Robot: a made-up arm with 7 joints. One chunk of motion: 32 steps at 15 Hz.
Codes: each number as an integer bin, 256 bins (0 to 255) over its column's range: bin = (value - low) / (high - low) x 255, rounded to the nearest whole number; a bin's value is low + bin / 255 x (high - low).
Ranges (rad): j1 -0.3..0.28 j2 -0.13..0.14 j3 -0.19..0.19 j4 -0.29..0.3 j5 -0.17..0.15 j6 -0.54..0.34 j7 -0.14..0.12
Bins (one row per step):
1: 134 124 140 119 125 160 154
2: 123 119 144 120 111 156 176
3: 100 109 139 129 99 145 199
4: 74 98 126 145 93 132 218
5: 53 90 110 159 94 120 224
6: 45 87 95 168 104 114 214
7: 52 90 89 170 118 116 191
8: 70 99 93 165 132 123 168
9: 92 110 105 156 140 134 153
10: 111 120 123 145 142 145 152
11: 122 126 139 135 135 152 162
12: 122 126 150 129 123 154 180
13: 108 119 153 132 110 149 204
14: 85 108 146 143 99 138 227
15: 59 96 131 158 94 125 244
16: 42 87 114 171 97 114 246
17: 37 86 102 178 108 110 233
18: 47 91 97 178 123 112 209
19: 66 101 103 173 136 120 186
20: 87 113 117 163 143 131 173
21: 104 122 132 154 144 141 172
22: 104 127 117 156 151 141 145
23: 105 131 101 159 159 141 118
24: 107 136 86 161 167 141 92
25: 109 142 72 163 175 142 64
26: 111 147 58 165 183 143 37
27: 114 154 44 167 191 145 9
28: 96 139 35 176 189 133 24
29: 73 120 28 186 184 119 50
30: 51 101 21 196 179 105 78
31: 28 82 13 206 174 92 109
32: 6 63 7 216 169 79 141
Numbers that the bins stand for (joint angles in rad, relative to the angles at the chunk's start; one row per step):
1: 0.0048 0.0013 0.0186 -0.0147 -0.0131 0.0122 0.0170
2: -0.0202 -0.0040 0.0246 -0.0124 -0.0307 -0.0016 0.0395
3: -0.0725 -0.0146 0.0171 0.0085 -0.0458 -0.0396 0.0629
4: -0.1317 -0.0262 -0.0022 0.0455 -0.0533 -0.0845 0.0823
5: -0.1795 -0.0347 -0.0261 0.0779 -0.0520 -0.1259 0.0884
6: -0.1976 -0.0379 -0.0484 0.0987 -0.0395 -0.1466 0.0782
7: -0.1817 -0.0347 -0.0574 0.1033 -0.0219 -0.1397 0.0547
8: -0.1408 -0.0252 -0.0514 0.0918 -0.0044 -0.1155 0.0313
9: -0.0907 -0.0135 -0.0335 0.0709 0.0057 -0.0776 0.0160
10: -0.0475 -0.0029 -0.0067 0.0455 0.0082 -0.0396 0.0150
11: -0.0225 0.0034 0.0171 0.0224 -0.0006 -0.0155 0.0252
12: -0.0225 0.0034 0.0335 0.0085 -0.0156 -0.0085 0.0435
13: -0.0544 -0.0040 0.0380 0.0154 -0.0320 -0.0258 0.0680
14: -0.1067 -0.0156 0.0276 0.0409 -0.0458 -0.0638 0.0915
15: -0.1658 -0.0284 0.0052 0.0756 -0.0520 -0.1086 0.1088
16: -0.2045 -0.0379 -0.0201 0.1056 -0.0483 -0.1466 0.1108
17: -0.2158 -0.0389 -0.0380 0.1218 -0.0345 -0.1604 0.0976
18: -0.1931 -0.0336 -0.0455 0.1218 -0.0156 -0.1535 0.0731
19: -0.1499 -0.0231 -0.0365 0.1103 0.0007 -0.1259 0.0496
20: -0.1021 -0.0104 -0.0156 0.0871 0.0095 -0.0879 0.0364
21: -0.0635 -0.0008 0.0067 0.0663 0.0107 -0.0534 0.0354
22: -0.0635 0.0045 -0.0156 0.0709 0.0195 -0.0534 0.0078
23: -0.0612 0.0087 -0.0395 0.0779 0.0295 -0.0534 -0.0197
24: -0.0566 0.0140 -0.0618 0.0825 0.0396 -0.0534 -0.0462
25: -0.0521 0.0204 -0.0827 0.0871 0.0496 -0.0500 -0.0747
26: -0.0475 0.0256 -0.1036 0.0918 0.0596 -0.0465 -0.1023
27: -0.0407 0.0331 -0.1244 0.0964 0.0697 -0.0396 -0.1308
28: -0.0816 0.0172 -0.1378 0.1172 0.0672 -0.0810 -0.1155
29: -0.1340 -0.0029 -0.1483 0.1404 0.0609 -0.1293 -0.0890
30: -0.1840 -0.0231 -0.1587 0.1635 0.0546 -0.1776 -0.0605
31: -0.2363 -0.0432 -0.1706 0.1866 0.0484 -0.2225 -0.0289
32: -0.2864 -0.0633 -0.1796 0.2098 0.0421 -0.2674 0.0038

